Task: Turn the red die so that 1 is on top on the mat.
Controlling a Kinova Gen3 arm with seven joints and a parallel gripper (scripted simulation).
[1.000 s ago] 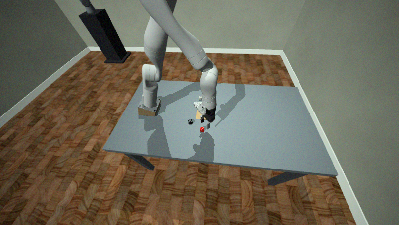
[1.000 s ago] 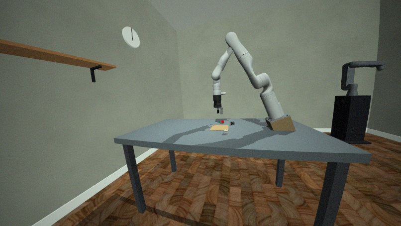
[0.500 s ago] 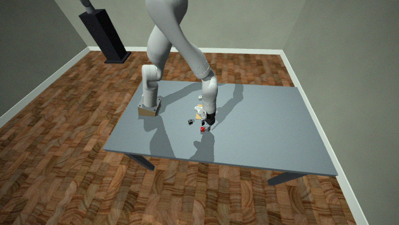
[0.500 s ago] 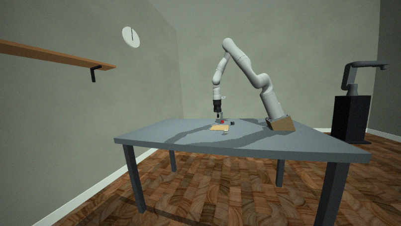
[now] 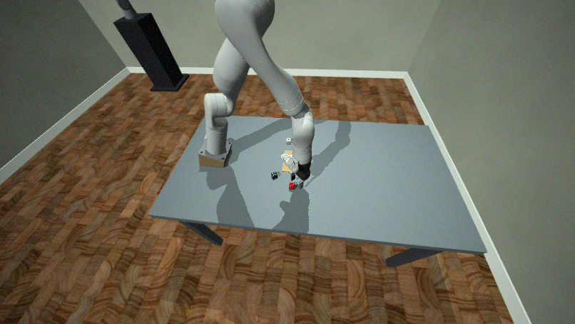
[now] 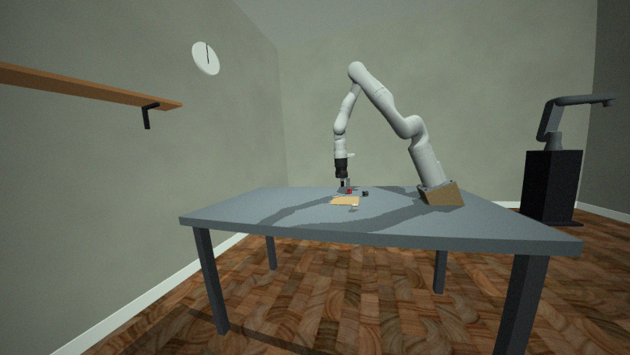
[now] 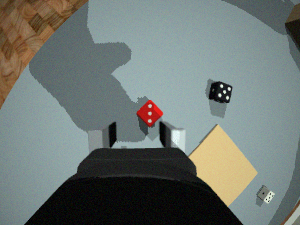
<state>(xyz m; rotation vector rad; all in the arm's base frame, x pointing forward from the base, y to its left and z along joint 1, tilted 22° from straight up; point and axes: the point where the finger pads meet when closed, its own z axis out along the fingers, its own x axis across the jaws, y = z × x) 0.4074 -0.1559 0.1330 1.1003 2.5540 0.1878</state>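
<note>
Now: hand 4 cm above the red die and 2 cm past it. The rest, counted from my hand: black die: 12 cm behind, 5 cm to the left, 4 cm below; then tan mat: 16 cm to the left, 5 cm below, 1 cm behind; then white die: 29 cm to the left, 6 cm behind, 4 cm below.
</note>
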